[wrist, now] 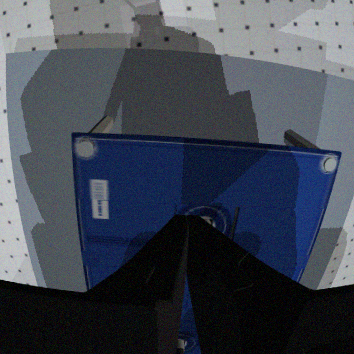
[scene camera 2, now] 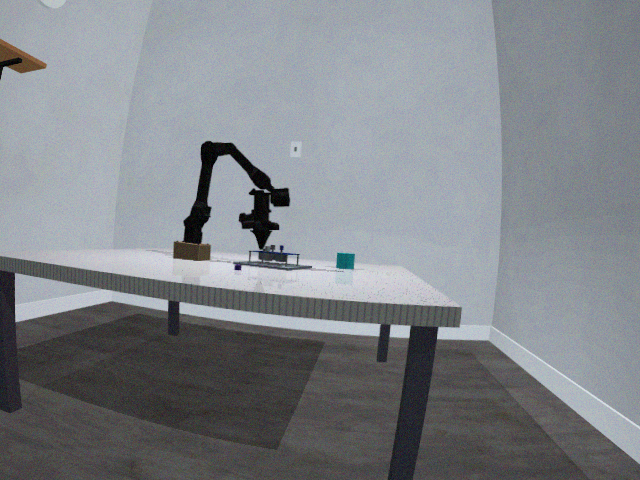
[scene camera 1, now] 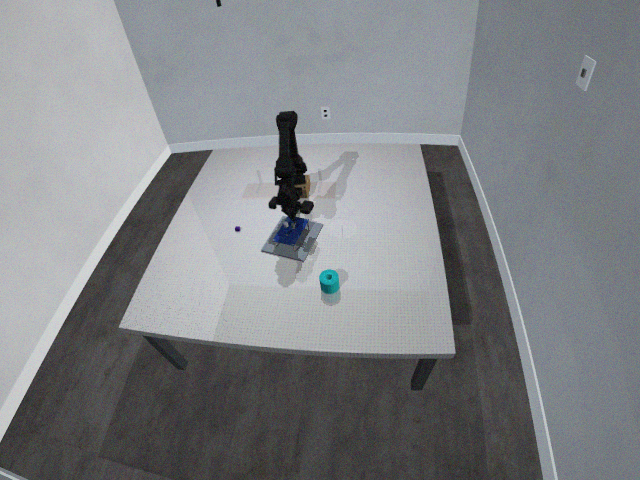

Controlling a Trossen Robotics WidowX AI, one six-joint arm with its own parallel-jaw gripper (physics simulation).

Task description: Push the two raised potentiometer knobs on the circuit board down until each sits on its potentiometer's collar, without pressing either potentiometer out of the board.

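Places are measured from the arm's base along level axes (x ahead, y left, z up), in millimetres.
Where they show: gripper, fingertip midpoint: [wrist: 185, 226] [scene camera 2: 261, 249] [scene camera 1: 293, 220]; arm's base at its link origin: [scene camera 2: 191, 242] [scene camera 1: 298, 180].
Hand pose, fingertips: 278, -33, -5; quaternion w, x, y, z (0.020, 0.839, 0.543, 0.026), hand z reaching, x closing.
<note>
Things, the pixels of their top centre, and the offset from my fingertips, as dx, dy, dz. "*": a spot on its surface instead. Level surfaces: height alone.
- round-marked component at a spot on its surface: [wrist: 207, 218] * +7, +7, -11
- small light part at a spot on its surface: [wrist: 181, 344] * +74, -30, -4
- blue-topped part at a spot on its surface: [scene camera 2: 281, 248] * +75, -39, +10
- teal cylinder at its top centre: [scene camera 1: 328, 276] [scene camera 2: 345, 253] +328, +120, +3
- white table at its surface level: dz -57
- small dark purple piece at its top centre: [scene camera 2: 238, 265] [scene camera 1: 237, 227] -46, -268, -42
The blue circuit board [scene camera 1: 281, 238] [scene camera 2: 290, 253] [wrist: 140, 175] stands on posts above a grey base plate [scene camera 1: 297, 254] [scene camera 2: 302, 267] [wrist: 170, 75]. My gripper [scene camera 1: 292, 217] [scene camera 2: 261, 248] [wrist: 185, 226] is shut and empty, pointing down, with its tips low at the board's arm-side part. In the wrist view the tips cover part of a round-marked component [wrist: 207, 218]. Another small light part [wrist: 181, 344] shows low between the fingers. In the second scene view, small grey parts [scene camera 2: 272, 248] and a blue-topped part [scene camera 2: 281, 248] stand up from the board. How high each knob sits on its collar is too small to tell.
A teal cylinder [scene camera 1: 329, 282] [scene camera 2: 345, 260] stands on the white table [scene camera 1: 382, 320] [scene camera 2: 361, 289], beyond the board from the arm. A small dark purple piece [scene camera 1: 237, 228] [scene camera 2: 237, 267] lies beside the board. The arm's base is at a brown block [scene camera 1: 306, 186] [scene camera 2: 191, 251].
</note>
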